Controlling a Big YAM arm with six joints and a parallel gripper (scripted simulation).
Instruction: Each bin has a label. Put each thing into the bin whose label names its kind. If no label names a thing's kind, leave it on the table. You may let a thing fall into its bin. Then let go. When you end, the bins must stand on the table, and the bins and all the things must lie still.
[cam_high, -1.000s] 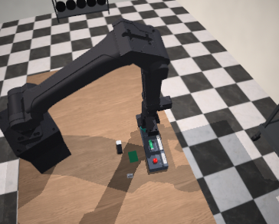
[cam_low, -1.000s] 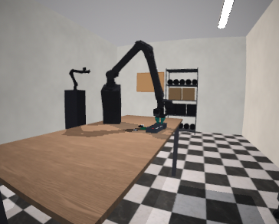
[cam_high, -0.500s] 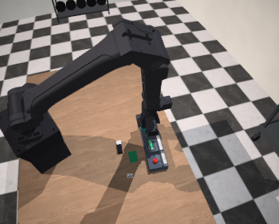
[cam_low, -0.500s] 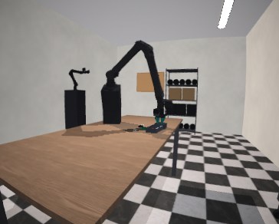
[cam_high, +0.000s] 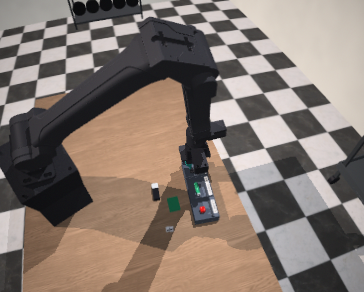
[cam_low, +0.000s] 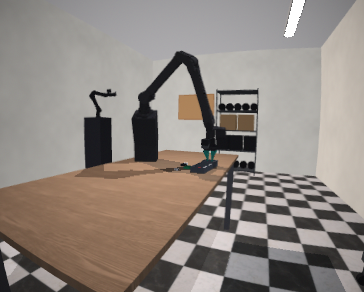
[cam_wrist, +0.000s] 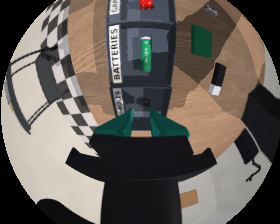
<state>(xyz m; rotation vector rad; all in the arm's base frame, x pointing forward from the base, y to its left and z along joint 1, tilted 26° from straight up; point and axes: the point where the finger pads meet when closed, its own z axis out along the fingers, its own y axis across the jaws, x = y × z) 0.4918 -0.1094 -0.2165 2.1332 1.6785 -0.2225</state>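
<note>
Now: hand 1 cm past the small black piece and 3 cm above it. Round my hand: green battery: 3 cm behind, 8 cm to the right, 3 cm below; then bin row: 2 cm behind, 8 cm to the right, 2 cm below; then flat green square: 13 cm behind, 9 cm to the right, 4 cm below.
</note>
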